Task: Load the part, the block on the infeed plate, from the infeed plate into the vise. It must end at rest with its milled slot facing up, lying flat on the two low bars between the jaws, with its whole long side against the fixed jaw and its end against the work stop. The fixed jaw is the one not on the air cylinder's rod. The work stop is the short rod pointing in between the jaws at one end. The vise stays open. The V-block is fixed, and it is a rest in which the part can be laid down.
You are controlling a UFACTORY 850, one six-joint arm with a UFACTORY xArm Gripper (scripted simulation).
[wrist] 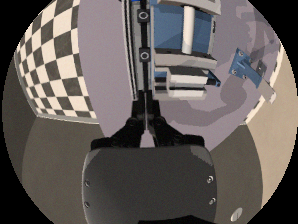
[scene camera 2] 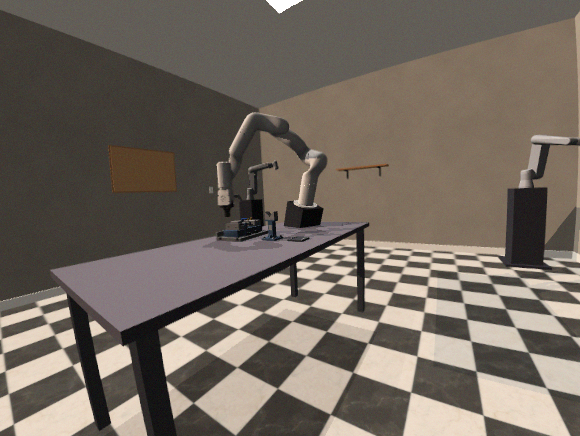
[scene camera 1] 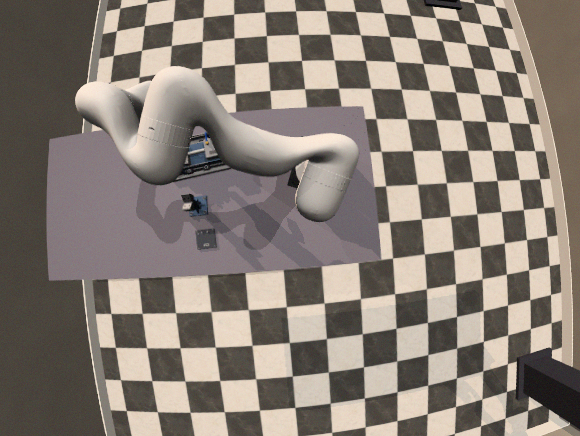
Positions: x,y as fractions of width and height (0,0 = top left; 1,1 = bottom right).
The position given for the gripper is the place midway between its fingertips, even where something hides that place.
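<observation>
A part (wrist: 0.61,0.36) can be seen in the robot's scene, and so can the gripper (wrist: 0.49,0.44).
</observation>
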